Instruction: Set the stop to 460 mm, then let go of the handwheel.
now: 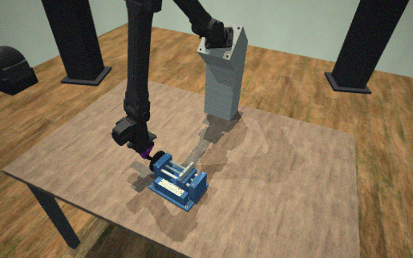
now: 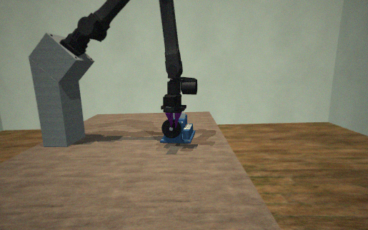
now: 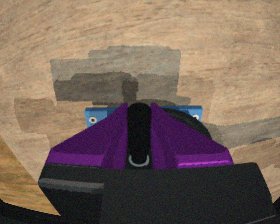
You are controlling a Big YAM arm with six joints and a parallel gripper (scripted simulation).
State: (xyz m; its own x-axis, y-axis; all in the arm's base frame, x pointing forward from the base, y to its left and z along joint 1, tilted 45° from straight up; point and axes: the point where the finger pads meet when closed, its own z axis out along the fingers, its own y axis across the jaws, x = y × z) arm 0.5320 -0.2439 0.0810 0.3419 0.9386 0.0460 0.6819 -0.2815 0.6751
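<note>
Right now the stop fixture is 8 cm ahead of my hand, 18 cm to the left of it and 1 cm below it. From my hand the other things lie so: black handwheel 1 cm ahead, 3 cm to the left, 1 cm below; then dark handle 1 cm ahead, 1 cm to the left.
</note>
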